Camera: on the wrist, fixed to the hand. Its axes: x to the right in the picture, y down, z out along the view.
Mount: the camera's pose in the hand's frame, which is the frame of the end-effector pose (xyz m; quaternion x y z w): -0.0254 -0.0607 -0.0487 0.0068 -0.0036 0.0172 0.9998
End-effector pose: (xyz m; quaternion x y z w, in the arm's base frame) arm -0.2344 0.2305 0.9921 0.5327 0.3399 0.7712 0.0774
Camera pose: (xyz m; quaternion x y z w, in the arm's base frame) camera -0.2810 0.2427 0.9259 0.5417 0.3356 0.7681 0.0617
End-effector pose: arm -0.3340 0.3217 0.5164 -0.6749 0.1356 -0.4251 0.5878
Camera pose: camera -0.4042 0.3225 0.5585 -0.6699 0.1422 -0.4134 0.6001
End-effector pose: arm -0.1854 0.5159 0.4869 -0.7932 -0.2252 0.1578 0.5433
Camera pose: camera -0.1941 0.4827 0.5612 -0.7927 -0.2124 0.1715 0.5451
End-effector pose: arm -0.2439 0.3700 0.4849 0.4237 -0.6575 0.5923 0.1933
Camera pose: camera -0.1939 0.4279 0.5139 0.4158 -0.6613 0.5985 0.1778
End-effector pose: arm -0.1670 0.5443 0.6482 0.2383 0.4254 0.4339 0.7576
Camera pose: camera -0.1875 0.4911 0.5895 0.2523 0.4215 0.4431 0.7499
